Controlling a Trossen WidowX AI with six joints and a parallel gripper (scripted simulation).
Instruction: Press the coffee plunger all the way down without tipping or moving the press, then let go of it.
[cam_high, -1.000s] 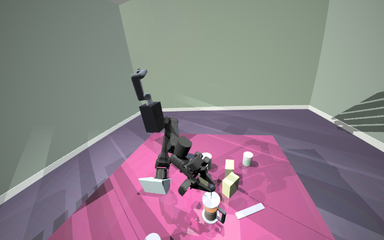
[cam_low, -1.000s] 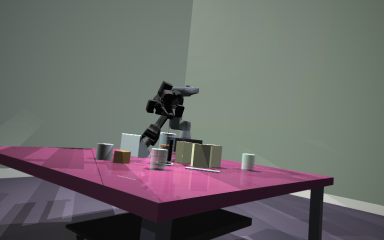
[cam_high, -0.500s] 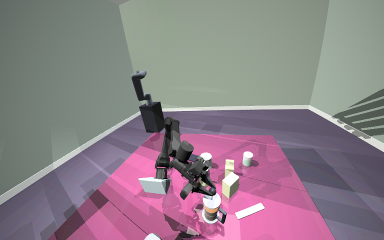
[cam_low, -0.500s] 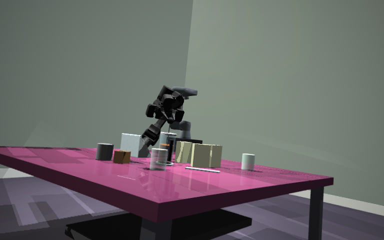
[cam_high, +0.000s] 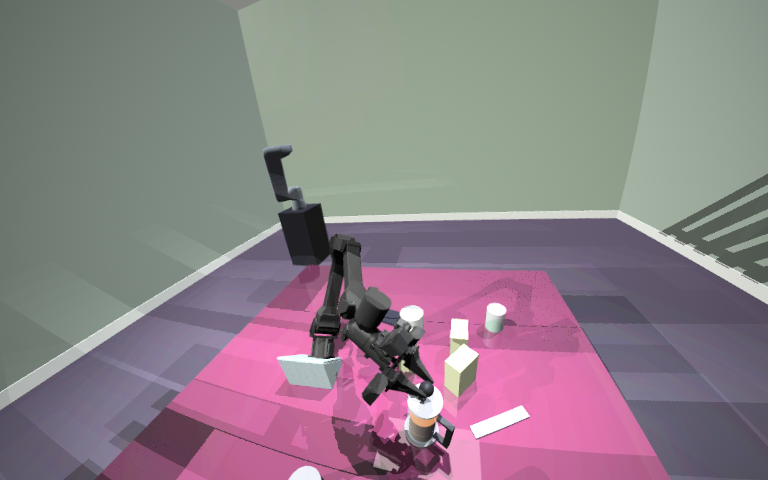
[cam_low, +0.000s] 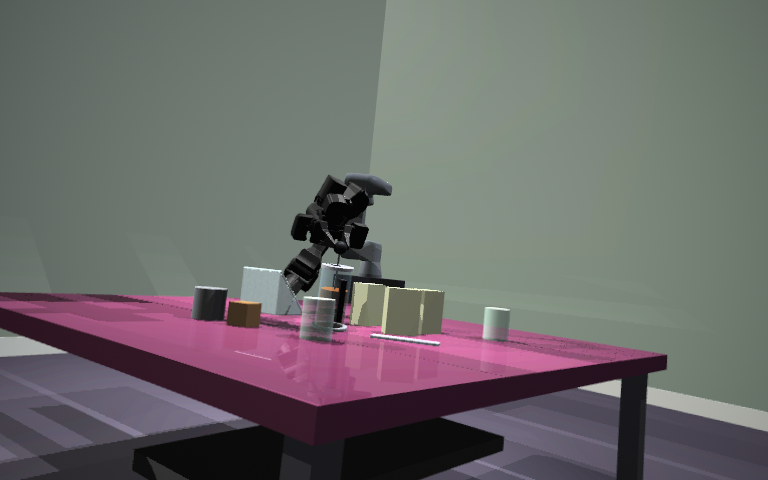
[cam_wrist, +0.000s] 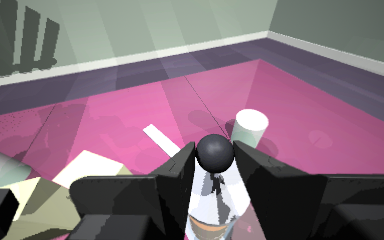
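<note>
My gripper tip is now 100 mm above the glass coffee press. The rest, counted from my gripper tip: grey flat bar (160 mm ahead, 60 mm to the left, 190 mm below); then grey cylinder (220 mm behind, 190 mm to the right, 160 mm below); then orange cube (100 mm behind, 170 mm to the right, 170 mm below).
</note>
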